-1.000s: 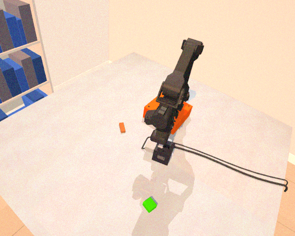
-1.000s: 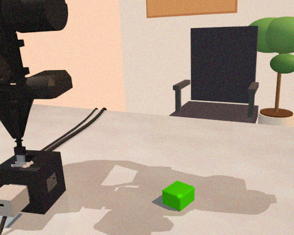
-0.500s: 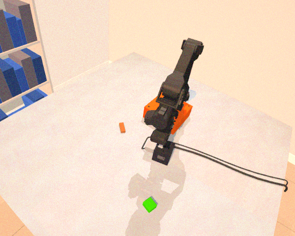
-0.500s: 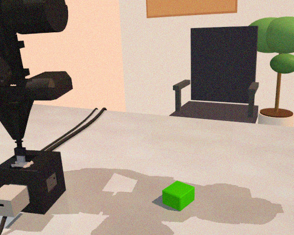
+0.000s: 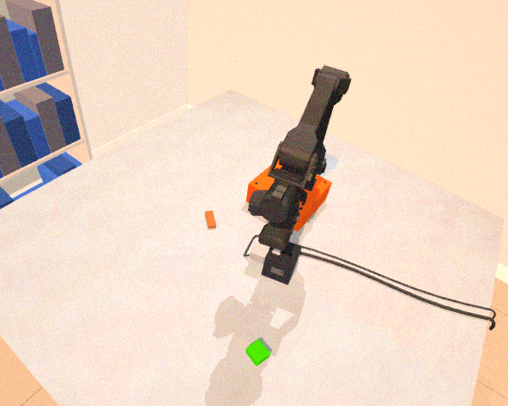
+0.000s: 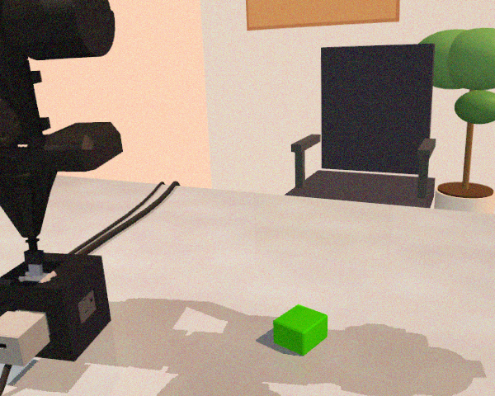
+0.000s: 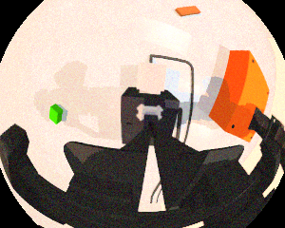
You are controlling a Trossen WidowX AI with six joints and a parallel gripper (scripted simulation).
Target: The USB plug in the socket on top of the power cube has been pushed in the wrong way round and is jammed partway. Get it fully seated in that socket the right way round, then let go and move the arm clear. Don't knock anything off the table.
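Right now the pale socket is 5 cm below my gripper tip. Also, from my gripper tip: small USB plug 2 cm below; then green cube 24 cm ahead, 6 cm to the left, 10 cm below.
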